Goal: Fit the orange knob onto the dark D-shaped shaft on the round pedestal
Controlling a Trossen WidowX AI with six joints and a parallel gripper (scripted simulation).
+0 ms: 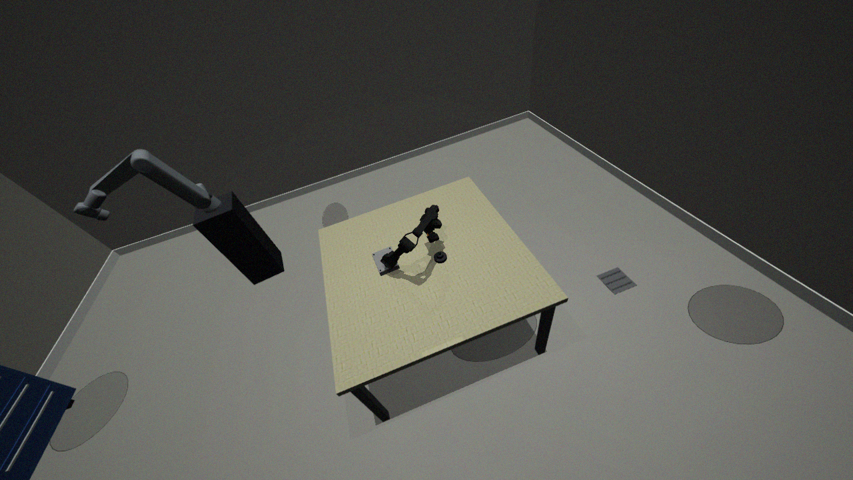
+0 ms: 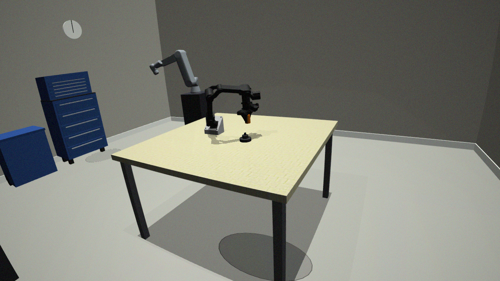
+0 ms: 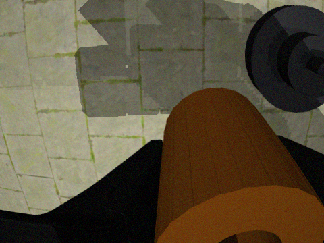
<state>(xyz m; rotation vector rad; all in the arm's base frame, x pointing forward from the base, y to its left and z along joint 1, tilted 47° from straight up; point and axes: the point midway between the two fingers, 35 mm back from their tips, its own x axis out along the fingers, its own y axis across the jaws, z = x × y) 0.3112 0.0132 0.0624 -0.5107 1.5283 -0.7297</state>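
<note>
The dark round pedestal lies 9 cm below my gripper tip, 8 cm to the right of it and 1 cm ahead of it. The rest, counted from my gripper tip: orange knob 2 cm above.
</note>
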